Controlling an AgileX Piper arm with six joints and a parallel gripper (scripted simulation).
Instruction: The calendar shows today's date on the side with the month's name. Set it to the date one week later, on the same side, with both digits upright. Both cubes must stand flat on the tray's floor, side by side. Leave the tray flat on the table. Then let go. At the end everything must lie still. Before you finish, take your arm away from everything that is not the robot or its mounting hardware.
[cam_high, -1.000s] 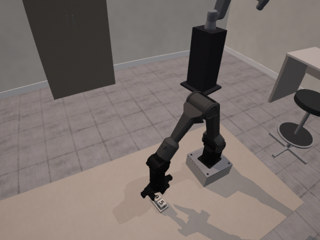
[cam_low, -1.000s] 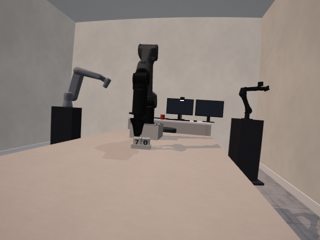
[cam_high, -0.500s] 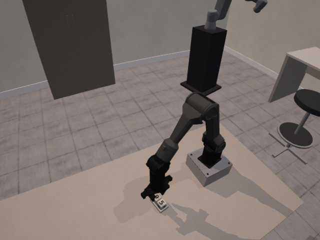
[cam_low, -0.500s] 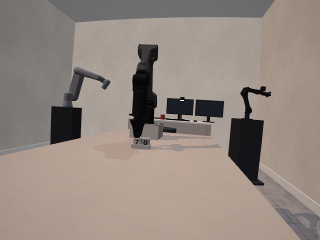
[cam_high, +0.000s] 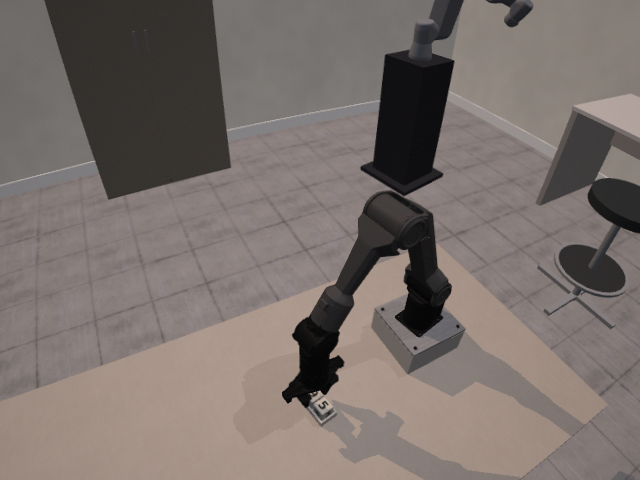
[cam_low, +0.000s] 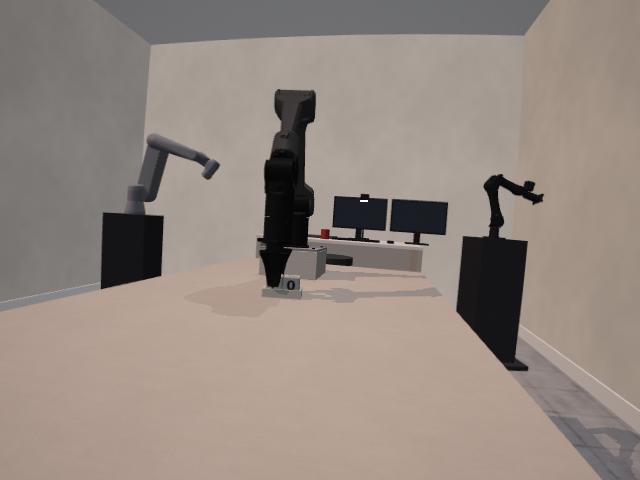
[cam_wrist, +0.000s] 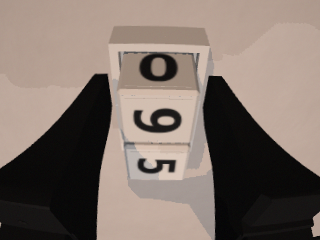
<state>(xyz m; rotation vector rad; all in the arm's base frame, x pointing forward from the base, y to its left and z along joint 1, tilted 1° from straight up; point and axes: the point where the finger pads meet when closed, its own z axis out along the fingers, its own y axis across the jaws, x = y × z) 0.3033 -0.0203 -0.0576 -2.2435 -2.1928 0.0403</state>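
Right now the white number cube is right at my hand. The rest, counted from my hand: tray (2 cm to the left, 2 cm below).
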